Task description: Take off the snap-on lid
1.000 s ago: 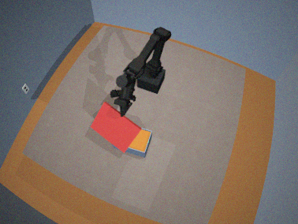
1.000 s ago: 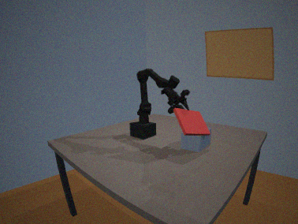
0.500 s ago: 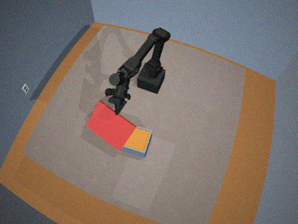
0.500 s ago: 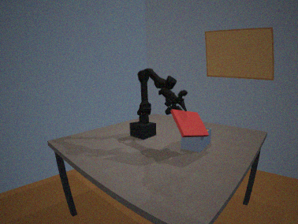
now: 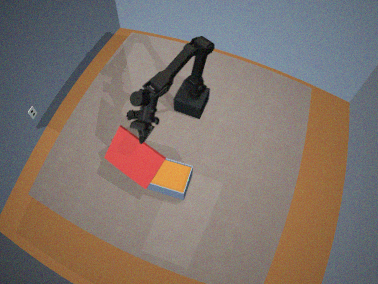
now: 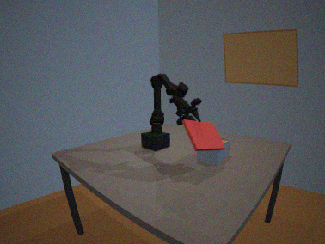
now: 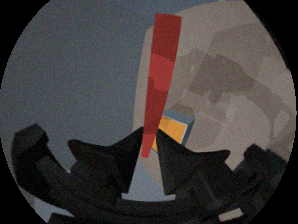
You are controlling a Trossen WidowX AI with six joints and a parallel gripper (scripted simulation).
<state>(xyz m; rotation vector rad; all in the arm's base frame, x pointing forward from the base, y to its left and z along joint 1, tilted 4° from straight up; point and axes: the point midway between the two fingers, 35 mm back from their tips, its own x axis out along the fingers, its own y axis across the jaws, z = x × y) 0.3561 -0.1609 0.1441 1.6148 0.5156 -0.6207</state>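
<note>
Now: gripper tip 5 cm short of the red lid, 3 cm to the left of it and 5 cm above it. From my gripper tip the other things lie so: storage box: 6 cm ahead, 11 cm to the left, 18 cm below.
</note>
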